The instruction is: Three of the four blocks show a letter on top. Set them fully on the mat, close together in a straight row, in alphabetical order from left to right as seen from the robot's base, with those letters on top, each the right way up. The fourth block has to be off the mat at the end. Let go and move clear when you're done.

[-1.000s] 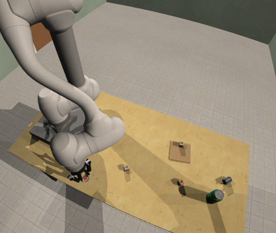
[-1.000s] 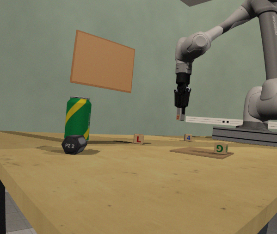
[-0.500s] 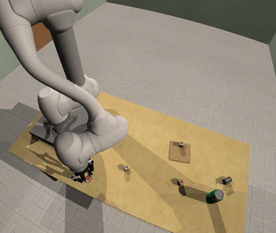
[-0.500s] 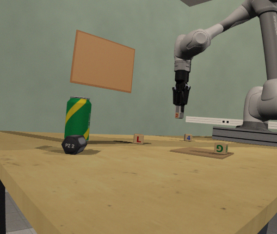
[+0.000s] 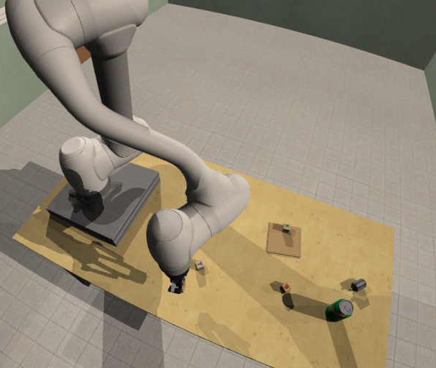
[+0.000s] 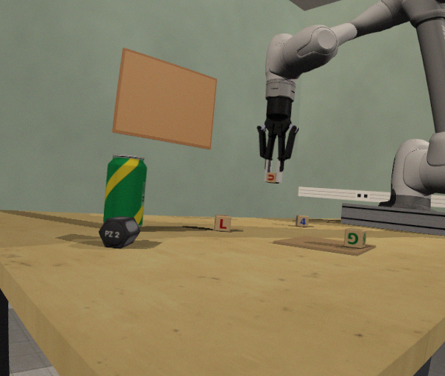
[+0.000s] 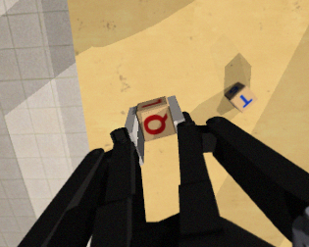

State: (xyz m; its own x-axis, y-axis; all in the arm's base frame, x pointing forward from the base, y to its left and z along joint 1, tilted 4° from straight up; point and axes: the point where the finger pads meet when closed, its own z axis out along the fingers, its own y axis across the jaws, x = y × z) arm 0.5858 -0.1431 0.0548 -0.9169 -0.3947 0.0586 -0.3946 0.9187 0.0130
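The brown mat is 230 mm ahead of my hand, 420 mm to the left of it and 150 mm below it. From my hand the other things lie so: yellow can 530 mm ahead, 230 mm to the left, 90 mm below; then T block 10 mm behind, 130 mm to the left, 140 mm below.
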